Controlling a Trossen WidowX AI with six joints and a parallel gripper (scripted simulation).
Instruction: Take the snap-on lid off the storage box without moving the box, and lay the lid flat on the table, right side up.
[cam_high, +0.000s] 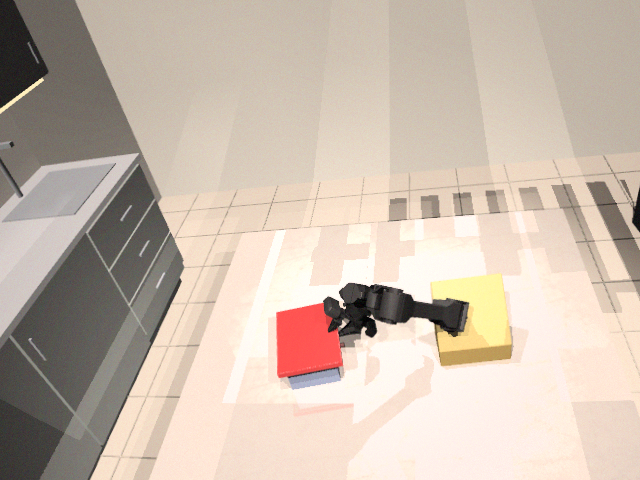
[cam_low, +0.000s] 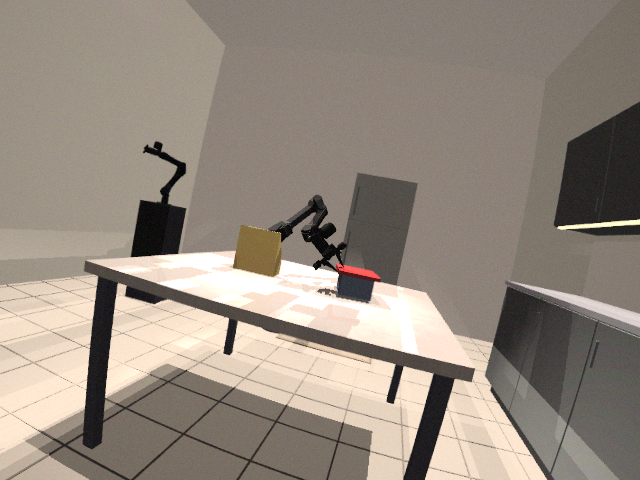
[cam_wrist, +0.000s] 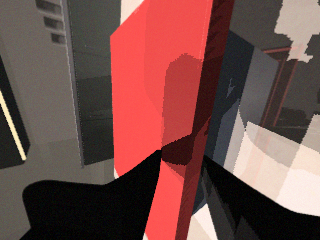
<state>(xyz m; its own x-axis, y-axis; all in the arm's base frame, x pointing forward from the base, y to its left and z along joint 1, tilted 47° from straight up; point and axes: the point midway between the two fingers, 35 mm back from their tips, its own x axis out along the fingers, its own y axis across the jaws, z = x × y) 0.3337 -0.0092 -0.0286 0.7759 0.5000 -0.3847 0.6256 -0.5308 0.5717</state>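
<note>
Now: gripper tip 80 mm short of the red lid and 10 mm below it. The rest, counted from my gripper tip: storage box (80 mm ahead, 50 mm below).
</note>
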